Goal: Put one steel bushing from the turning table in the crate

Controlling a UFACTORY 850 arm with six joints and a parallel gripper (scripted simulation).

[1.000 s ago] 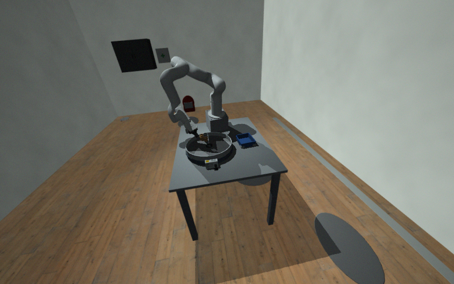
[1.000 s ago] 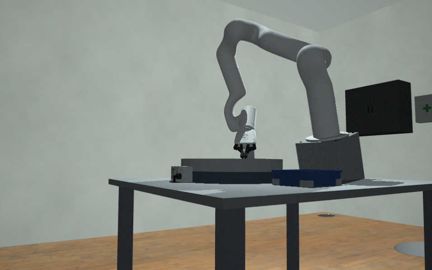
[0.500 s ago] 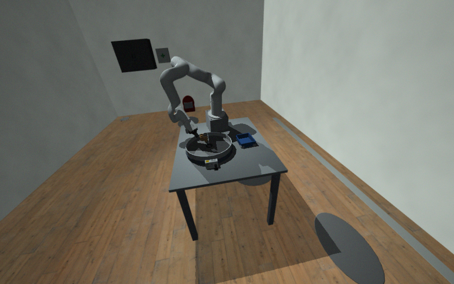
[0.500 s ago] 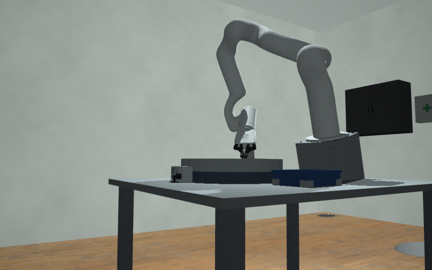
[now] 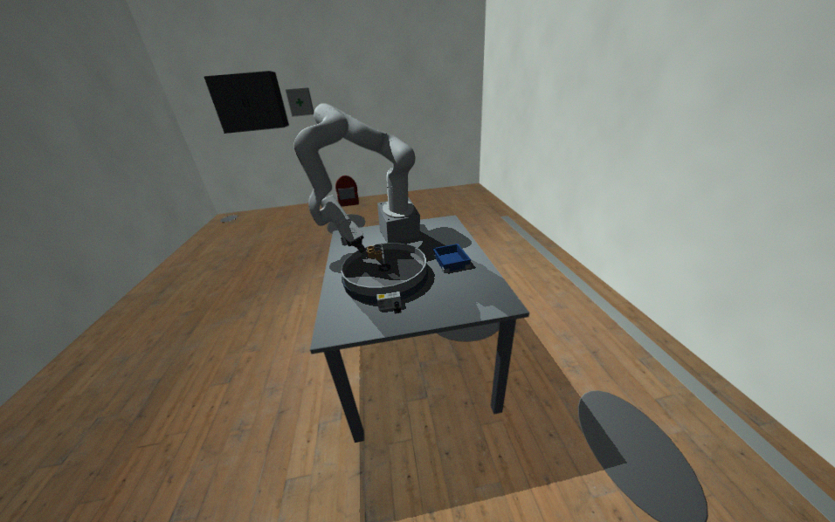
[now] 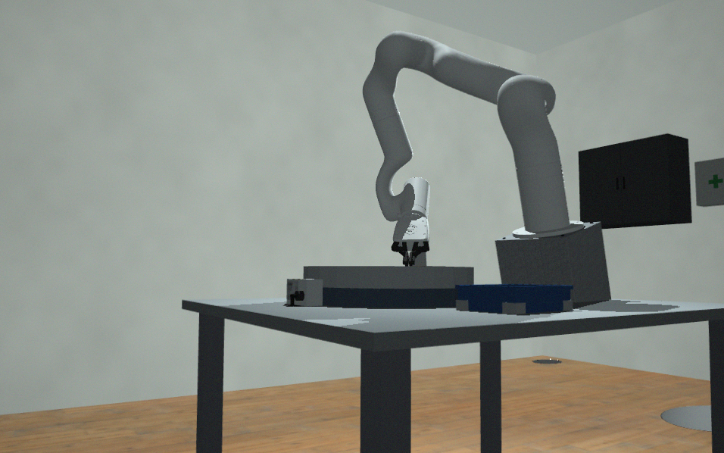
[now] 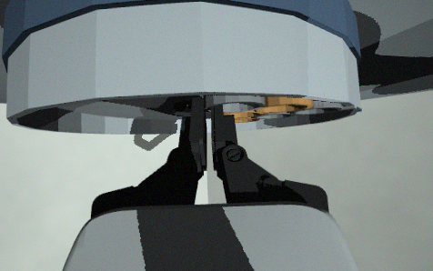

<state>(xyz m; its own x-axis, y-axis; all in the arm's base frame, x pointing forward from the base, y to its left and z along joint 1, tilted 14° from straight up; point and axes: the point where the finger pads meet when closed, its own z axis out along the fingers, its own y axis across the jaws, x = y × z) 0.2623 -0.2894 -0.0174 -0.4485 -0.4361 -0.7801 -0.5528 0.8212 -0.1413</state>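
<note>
The blue crate is 17 cm ahead of my hand, 44 cm to the left of it and 8 cm below it. Round my hand: round turning table: 17 cm ahead, 8 cm to the left, 6 cm below.
</note>
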